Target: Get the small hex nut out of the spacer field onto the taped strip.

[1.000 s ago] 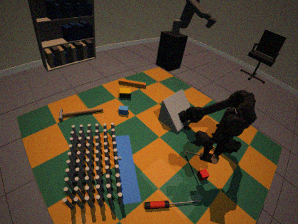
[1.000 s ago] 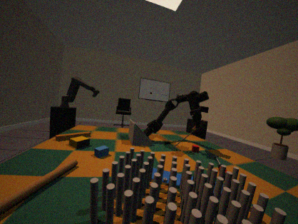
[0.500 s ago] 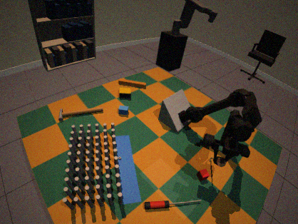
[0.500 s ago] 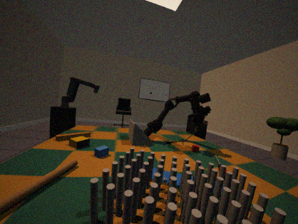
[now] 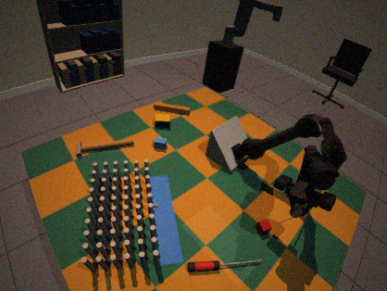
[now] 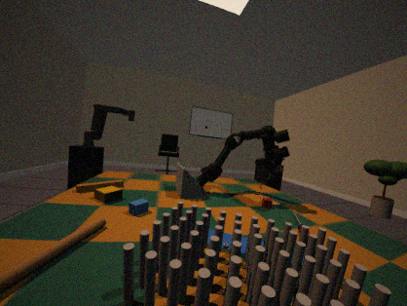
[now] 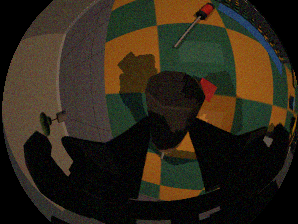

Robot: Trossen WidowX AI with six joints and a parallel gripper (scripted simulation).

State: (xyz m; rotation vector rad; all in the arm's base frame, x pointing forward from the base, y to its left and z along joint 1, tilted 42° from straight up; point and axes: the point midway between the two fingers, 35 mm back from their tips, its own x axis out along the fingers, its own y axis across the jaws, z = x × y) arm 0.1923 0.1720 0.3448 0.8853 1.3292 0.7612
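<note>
Now: the thin hook tool 8 cm behind my gripper tip, 2 cm to the left of it and 6 cm below it. From my gripper tip the other things lie so: blue taped strip: 27 cm ahead, 35 cm to the right, 17 cm below; red cube: 3 cm ahead, 6 cm to the right, 15 cm below; blue cube: 5 cm ahead, 66 cm to the right, 15 cm below.
</note>
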